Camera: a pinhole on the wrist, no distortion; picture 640 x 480 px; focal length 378.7 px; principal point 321.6 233.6 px. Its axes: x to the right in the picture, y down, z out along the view. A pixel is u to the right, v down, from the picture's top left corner.
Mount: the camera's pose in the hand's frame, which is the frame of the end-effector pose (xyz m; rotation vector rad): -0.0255 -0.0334 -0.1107 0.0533 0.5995 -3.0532
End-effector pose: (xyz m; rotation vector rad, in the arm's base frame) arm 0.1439 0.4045 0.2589 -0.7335 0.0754 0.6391
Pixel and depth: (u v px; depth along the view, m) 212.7 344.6 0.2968
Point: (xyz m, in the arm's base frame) 0.2950 0.3931 0.4789
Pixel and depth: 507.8 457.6 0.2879
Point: 0.1664 0.2019 0.5525
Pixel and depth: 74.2 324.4 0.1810
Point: 0.2883 0.4011 0.3513
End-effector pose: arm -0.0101 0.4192 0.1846 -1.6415 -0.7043 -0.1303
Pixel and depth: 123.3 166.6 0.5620
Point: -0.0233 0.9413 0.3301
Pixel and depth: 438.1 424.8 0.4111
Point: -0.3878 0.5465 0.4026
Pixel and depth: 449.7 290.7 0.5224
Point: -0.4410 0.6619 0.2787
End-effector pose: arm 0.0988 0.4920 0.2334 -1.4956 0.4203 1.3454
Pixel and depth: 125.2 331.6 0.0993
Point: 0.1946 0.5163 0.2498
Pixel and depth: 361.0 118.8 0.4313
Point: -0.0409 0.7738 0.3988
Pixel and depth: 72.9 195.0 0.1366
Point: 0.1607 0.5625 0.2162
